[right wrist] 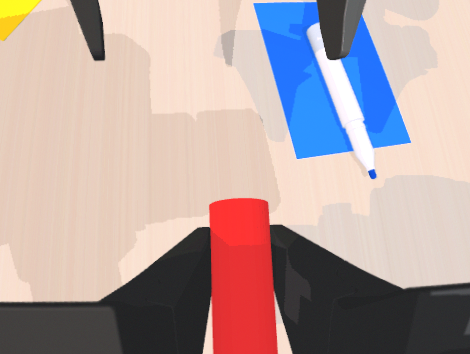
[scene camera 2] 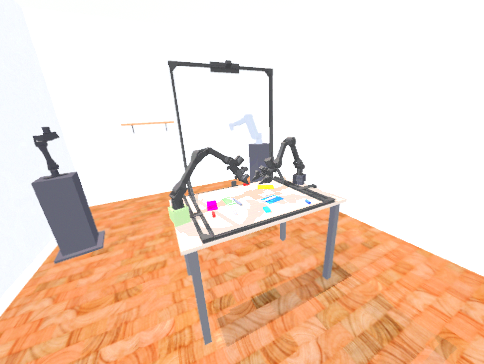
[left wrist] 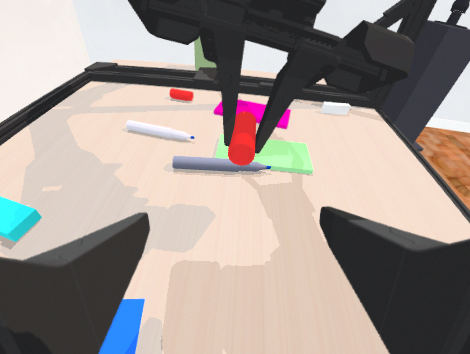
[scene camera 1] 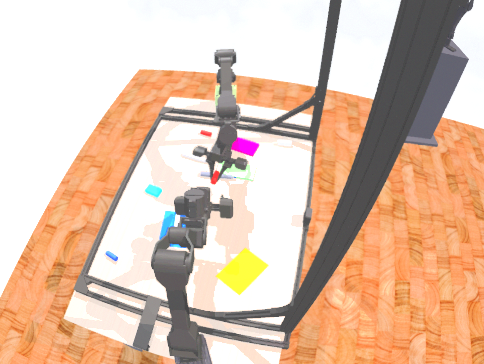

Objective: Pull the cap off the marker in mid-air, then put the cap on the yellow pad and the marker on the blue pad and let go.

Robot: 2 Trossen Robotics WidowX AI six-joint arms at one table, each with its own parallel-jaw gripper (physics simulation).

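Where they show: left gripper, fingertip midpoint: (right wrist: 230,57) (scene camera 2: 255,182) (left wrist: 235,218); right gripper, fingertip midpoint: (right wrist: 239,239) (scene camera 2: 248,184) (left wrist: 241,149) (scene camera 1: 214,180); left arm's base, link origin: (scene camera 2: 299,174) (scene camera 1: 189,351); right arm's base, link origin: (scene camera 2: 177,207).
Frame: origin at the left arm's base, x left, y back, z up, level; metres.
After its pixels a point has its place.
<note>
My right gripper (scene camera 1: 215,174) @(x -0.204, y -0.563, z 0.035 m) (left wrist: 241,149) @(x -0.204, y -0.563, z 0.035 m) (right wrist: 239,239) @(x -0.204, y -0.563, z 0.035 m) is shut on a red cap (scene camera 1: 215,178) @(x -0.210, y -0.563, z 0.046 m) (left wrist: 243,140) @(x -0.202, y -0.557, z 0.047 m) (right wrist: 241,270) @(x -0.211, y -0.571, z 0.047 m) and holds it above the table. Its free end shows no marker in it. A white marker (right wrist: 345,95) @(x -0.050, y -0.509, z -0.071 m) with a bare blue tip lies aslant on the blue pad (scene camera 1: 168,220) @(x -0.013, y -0.521, z -0.087 m) (scene camera 2: 275,200) @(x 0.001, y -0.490, z -0.087 m) (left wrist: 125,320) @(x -0.089, y -0.520, z -0.087 m) (right wrist: 290,90) @(x -0.078, y -0.481, z -0.087 m), its tip past the pad's edge. My left gripper (left wrist: 235,218) @(x -0.174, y -0.505, z 0.039 m) (right wrist: 230,57) @(x -0.174, y -0.505, z 0.039 m) is open and empty, above and beside the blue pad. The yellow pad (scene camera 1: 242,271) @(x -0.225, y -0.259, z -0.087 m) (scene camera 2: 266,187) @(x -0.210, y -0.270, z -0.087 m) (right wrist: 12,15) @(x -0.244, y -0.326, z -0.087 m) lies flat, bare in scene camera 1.
A grey marker (left wrist: 210,164) @(x -0.219, y -0.675, z -0.073 m), another white marker (left wrist: 157,131) @(x -0.163, y -0.789, z -0.076 m), a second red cap (left wrist: 181,95) @(x -0.234, y -0.917, z -0.074 m), a green pad (left wrist: 292,155) @(x -0.354, y -0.663, z -0.080 m), a magenta block (left wrist: 280,117), a white block (left wrist: 336,108) @(x -0.551, y -0.775, z -0.074 m), a cyan block (left wrist: 17,217) @(x 0.011, y -0.657, z -0.073 m) and a small blue cylinder (scene camera 1: 111,256) @(x 0.223, y -0.402, z -0.068 m) lie around. A dark frame borders the table.
</note>
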